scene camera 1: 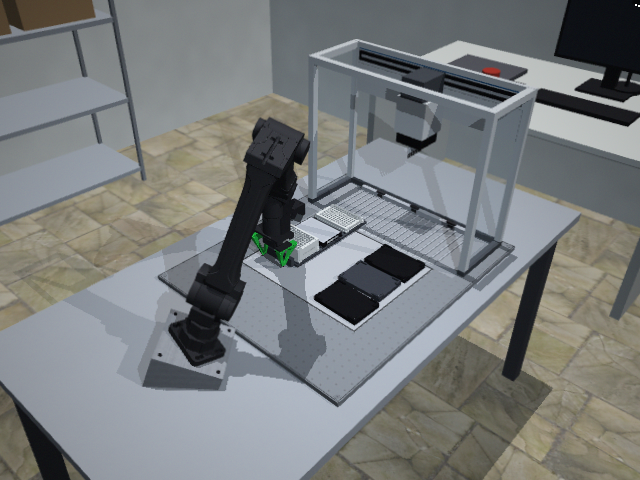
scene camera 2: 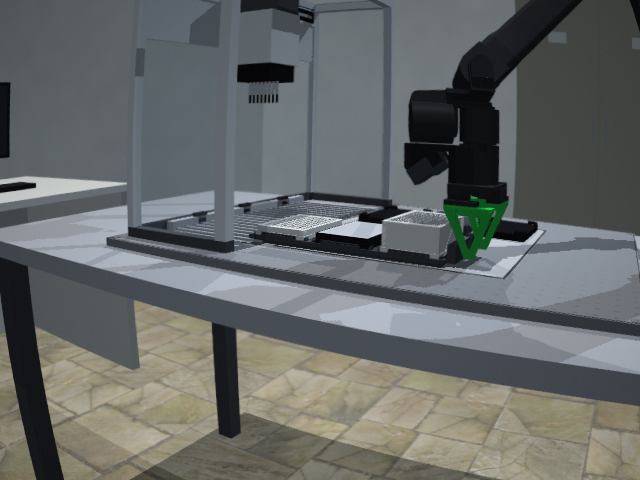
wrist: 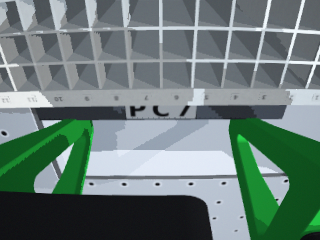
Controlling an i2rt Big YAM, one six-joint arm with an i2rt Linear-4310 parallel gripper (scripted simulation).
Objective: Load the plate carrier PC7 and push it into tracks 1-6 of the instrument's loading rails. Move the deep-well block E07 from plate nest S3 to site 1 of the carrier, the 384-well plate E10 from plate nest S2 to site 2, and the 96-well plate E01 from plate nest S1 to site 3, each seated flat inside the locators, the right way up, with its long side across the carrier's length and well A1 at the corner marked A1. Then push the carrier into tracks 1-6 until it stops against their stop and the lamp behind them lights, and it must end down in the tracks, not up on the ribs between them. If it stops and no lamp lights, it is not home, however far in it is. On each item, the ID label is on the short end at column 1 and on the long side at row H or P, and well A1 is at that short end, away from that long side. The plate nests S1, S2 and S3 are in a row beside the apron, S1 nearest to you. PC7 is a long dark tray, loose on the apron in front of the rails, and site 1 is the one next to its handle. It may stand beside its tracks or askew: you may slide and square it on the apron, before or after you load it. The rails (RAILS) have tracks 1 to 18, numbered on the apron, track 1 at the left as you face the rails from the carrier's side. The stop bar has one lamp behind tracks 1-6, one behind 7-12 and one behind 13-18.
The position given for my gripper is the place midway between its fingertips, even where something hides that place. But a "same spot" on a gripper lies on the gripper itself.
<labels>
my gripper: scene camera 1; scene camera 2; wrist 161, 119
96-well plate E01: scene camera 1; scene camera 2; not seen in the wrist view (out of frame)
same spot on my gripper: (scene camera 2: 482, 208) = (scene camera 1: 254, 233)
same spot on 96-well plate E01: (scene camera 1: 335, 216) = (scene camera 2: 304, 223)
</labels>
